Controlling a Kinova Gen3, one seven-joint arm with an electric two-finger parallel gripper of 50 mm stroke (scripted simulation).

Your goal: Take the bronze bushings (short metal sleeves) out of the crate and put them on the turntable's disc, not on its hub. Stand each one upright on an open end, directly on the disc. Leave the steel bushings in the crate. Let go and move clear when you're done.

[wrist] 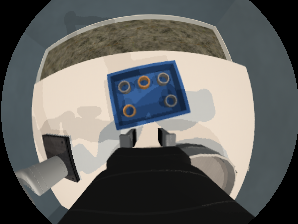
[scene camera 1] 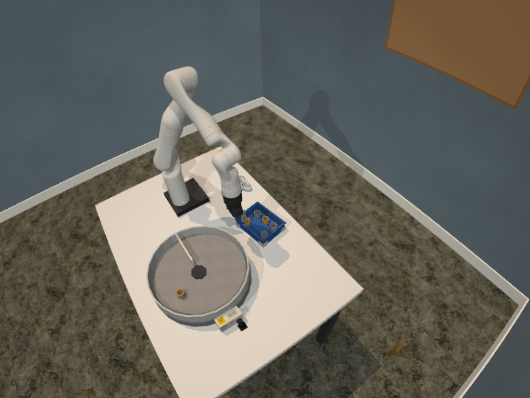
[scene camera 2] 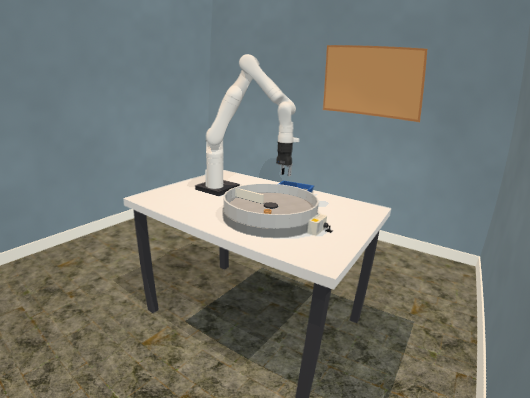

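Note:
Through scene camera 1 I see a blue crate [scene camera 1: 256, 227]. The wrist view gives me the crate [wrist: 149, 103] as well, and in that view I can also see my gripper [wrist: 147, 134].

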